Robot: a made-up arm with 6 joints. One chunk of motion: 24 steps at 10 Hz.
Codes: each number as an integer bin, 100 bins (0 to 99) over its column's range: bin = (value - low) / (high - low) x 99, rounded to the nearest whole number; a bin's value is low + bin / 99 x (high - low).
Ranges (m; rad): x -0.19..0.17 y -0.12..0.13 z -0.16..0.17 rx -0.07..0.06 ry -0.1..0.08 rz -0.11..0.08
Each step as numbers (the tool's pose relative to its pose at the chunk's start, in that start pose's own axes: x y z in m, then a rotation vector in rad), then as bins.
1 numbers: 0.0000 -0.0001 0.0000 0.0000 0.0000 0.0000
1 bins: 52 47 48 53 55 57
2 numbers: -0.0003 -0.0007 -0.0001 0.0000 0.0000 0.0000
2 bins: 52 47 48 53 55 57
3 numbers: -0.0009 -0.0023 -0.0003 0.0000 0.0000 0.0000
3 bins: 52 47 48 53 55 57
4 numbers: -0.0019 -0.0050 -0.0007 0.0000 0.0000 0.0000
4 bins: 52 46 48 53 55 57
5 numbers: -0.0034 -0.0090 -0.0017 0.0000 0.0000 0.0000
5 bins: 51 44 47 53 55 57
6 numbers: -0.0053 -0.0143 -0.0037 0.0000 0.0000 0.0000
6 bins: 51 42 47 53 55 57
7 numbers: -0.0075 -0.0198 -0.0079 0.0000 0.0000 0.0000
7 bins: 50 40 46 53 55 57
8 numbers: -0.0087 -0.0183 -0.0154 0.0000 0.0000 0.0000
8 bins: 50 40 43 53 55 57
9 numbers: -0.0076 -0.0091 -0.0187 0.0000 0.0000 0.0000
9 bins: 50 44 42 53 55 57
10 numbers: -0.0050 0.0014 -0.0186 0.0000 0.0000 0.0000
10 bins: 51 48 42 53 55 57
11 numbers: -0.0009 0.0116 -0.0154 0.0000 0.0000 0.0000
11 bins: 52 52 43 53 55 57
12 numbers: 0.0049 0.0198 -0.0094 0.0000 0.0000 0.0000
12 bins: 54 55 45 53 55 57
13 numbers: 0.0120 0.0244 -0.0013 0.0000 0.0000 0.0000
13 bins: 56 57 48 53 55 57
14 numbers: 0.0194 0.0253 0.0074 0.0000 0.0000 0.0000
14 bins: 58 58 50 53 55 57
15 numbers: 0.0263 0.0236 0.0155 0.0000 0.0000 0.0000
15 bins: 59 57 53 53 55 57
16 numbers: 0.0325 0.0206 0.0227 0.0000 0.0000 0.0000
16 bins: 61 56 55 53 55 57
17 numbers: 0.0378 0.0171 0.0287 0.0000 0.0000 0.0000
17 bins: 63 54 57 53 55 57
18 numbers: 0.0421 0.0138 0.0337 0.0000 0.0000 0.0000
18 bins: 64 53 58 53 55 57
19 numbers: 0.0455 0.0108 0.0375 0.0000 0.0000 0.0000
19 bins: 65 52 59 53 55 57
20 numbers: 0.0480 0.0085 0.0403 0.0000 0.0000 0.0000
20 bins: 65 51 60 53 55 57
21 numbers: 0.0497 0.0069 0.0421 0.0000 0.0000 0.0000
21 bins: 66 50 61 53 55 57
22 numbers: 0.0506 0.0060 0.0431 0.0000 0.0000 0.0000
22 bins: 66 50 61 53 55 57
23 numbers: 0.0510 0.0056 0.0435 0.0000 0.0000 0.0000
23 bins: 66 50 61 53 55 57
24 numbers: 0.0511 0.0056 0.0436 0.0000 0.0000 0.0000
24 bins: 66 50 61 53 55 57
